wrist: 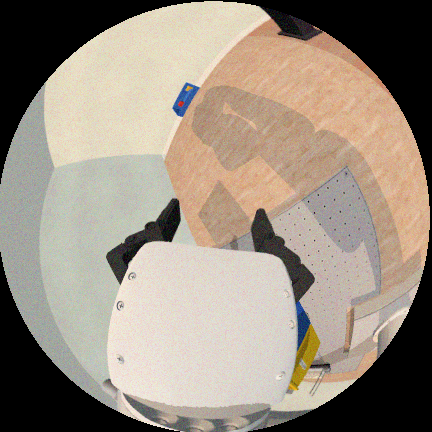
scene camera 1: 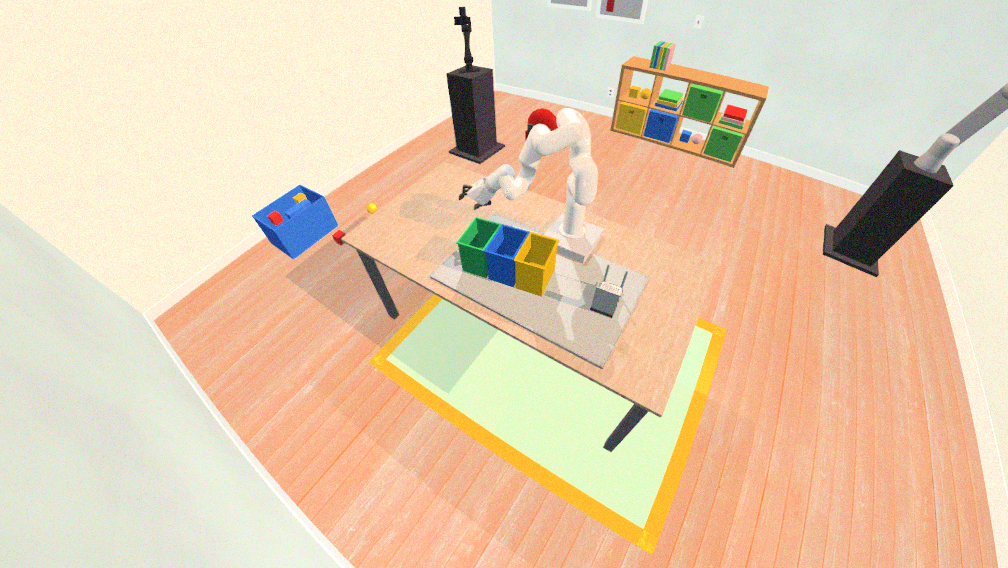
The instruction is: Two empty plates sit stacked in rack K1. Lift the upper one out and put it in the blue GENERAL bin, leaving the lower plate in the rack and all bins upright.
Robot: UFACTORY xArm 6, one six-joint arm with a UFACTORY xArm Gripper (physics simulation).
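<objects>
There's a blue bin (scene camera 1: 501, 251) that's 159 cm from the lens, and there's a yellow bin (scene camera 1: 535, 262) at 160 cm from the lens.
</objects>
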